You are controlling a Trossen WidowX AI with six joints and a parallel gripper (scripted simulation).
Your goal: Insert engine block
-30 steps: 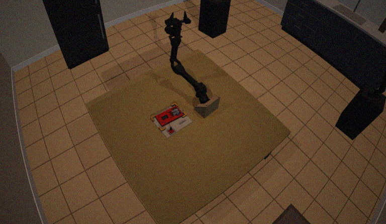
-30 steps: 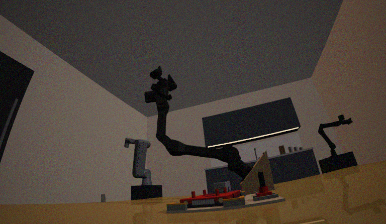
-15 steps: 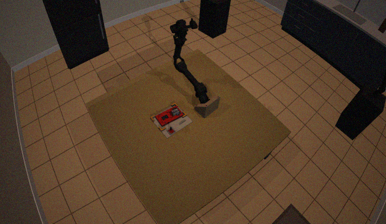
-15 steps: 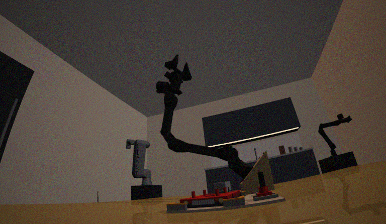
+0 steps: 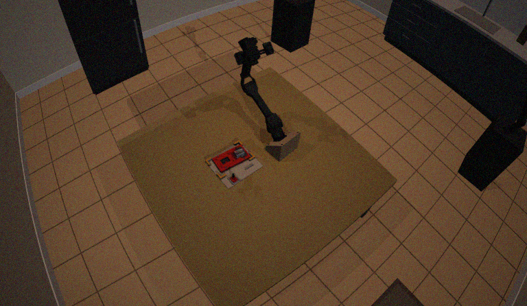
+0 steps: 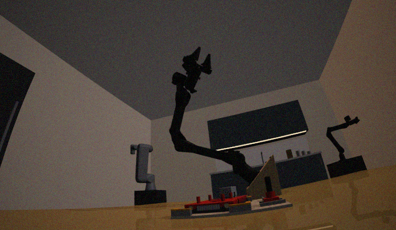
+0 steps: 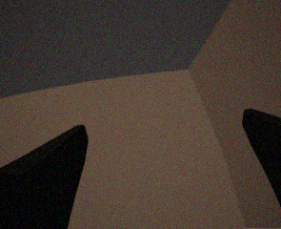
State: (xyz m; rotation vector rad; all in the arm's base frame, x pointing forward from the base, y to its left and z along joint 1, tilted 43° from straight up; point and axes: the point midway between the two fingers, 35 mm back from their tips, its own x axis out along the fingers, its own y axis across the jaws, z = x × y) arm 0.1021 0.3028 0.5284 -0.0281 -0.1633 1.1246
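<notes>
Right now the engine block is 120 mm ahead of my gripper tip, 20 mm to the left of it and 660 mm below it. Round my gripper tip: grey baseplate 180 mm ahead, 20 mm to the left, 680 mm below.
</notes>
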